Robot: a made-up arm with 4 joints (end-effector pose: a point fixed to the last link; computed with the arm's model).
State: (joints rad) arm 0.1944 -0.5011 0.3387 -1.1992
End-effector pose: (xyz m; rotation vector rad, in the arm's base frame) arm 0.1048 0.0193 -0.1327 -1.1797 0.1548 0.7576
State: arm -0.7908 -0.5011 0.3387 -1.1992
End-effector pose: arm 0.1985 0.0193 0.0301 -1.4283 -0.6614 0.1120
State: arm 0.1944 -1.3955 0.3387 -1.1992
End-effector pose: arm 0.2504 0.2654 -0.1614 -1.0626 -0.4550 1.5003
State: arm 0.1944 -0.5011 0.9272 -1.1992
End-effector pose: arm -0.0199 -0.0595 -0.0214 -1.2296 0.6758 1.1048
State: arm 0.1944 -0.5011 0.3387 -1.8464
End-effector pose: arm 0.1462 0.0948 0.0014 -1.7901 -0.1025 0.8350
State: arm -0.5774 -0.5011 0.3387 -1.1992
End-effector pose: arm 0.1928 0.0193 -0.0118 -1.3934 -0.4856 0.2607
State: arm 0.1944 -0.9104 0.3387 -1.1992
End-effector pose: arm 0.1985 0.1148 -0.1511 -1.1486 -0.1162 1.1049
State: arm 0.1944 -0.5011 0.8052 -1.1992
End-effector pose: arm 0.0005 -0.0454 -0.0513 -1.2251 0.5654 1.0346
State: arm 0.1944 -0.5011 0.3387 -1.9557
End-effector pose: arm 0.1467 0.1144 0.0204 -1.8924 -0.1506 0.8433
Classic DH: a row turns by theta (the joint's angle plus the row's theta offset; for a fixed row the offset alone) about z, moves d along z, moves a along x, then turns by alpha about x. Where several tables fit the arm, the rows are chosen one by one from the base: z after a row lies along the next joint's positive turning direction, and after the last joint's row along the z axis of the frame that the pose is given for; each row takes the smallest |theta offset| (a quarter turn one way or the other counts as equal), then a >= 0, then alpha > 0; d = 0 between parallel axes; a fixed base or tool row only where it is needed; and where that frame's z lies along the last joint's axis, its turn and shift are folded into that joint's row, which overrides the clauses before.
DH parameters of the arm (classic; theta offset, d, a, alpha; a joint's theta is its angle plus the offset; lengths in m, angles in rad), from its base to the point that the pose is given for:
base (fixed): 0 0.036 0 -1.5708
joint 1: 0 0.297 -0.047 -1.5708
joint 2: 0 -0.168 0.085 1.5708
joint 3: 1.5708 -0.081 0.329 1.5708
joint 4: -1.5708 0.049 0.104 1.5708
tool (fixed): 1.5708 -0.228 0 0

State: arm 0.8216 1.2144 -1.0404 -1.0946
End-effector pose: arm -0.1198 -0.1972 0.2202 -2.0088 0.2480 -0.8313
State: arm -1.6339 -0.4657 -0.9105 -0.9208
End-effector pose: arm -0.0009 0.1941 0.5099 -0.5540 -2.5692 -0.6080
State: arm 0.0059 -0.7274 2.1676 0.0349
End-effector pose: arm -0.2301 -0.1052 0.4798 -0.7605 2.0612 0.3798
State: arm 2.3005 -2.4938 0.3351 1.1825
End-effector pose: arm -0.1987 0.2024 0.3107 -1.7911 -1.4062 -0.6785
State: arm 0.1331 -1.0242 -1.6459 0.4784
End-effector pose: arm 0.3853 0.8244 0.2470 1.2436 -1.2152 1.0560
